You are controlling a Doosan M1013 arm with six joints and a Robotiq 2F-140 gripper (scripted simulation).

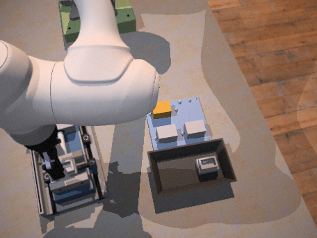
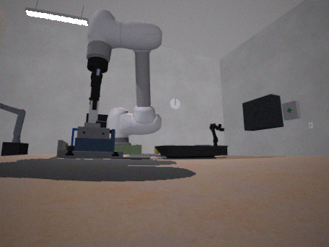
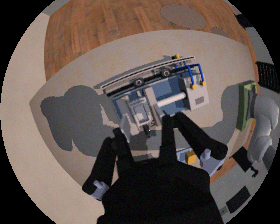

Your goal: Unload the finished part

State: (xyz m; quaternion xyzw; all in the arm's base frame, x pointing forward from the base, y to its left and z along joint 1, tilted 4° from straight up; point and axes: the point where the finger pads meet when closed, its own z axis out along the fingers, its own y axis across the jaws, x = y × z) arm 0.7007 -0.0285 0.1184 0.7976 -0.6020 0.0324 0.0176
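The vise lies 6 cm behind my hand, 1 cm to the right of it and 11 cm below it. Round my hand: orange block: 22 cm behind, 28 cm to the left, 13 cm below; grey block: 13 cm behind, 29 cm to the left, 13 cm below; blue fixture plate: 18 cm behind, 33 cm to the left, 15 cm below.
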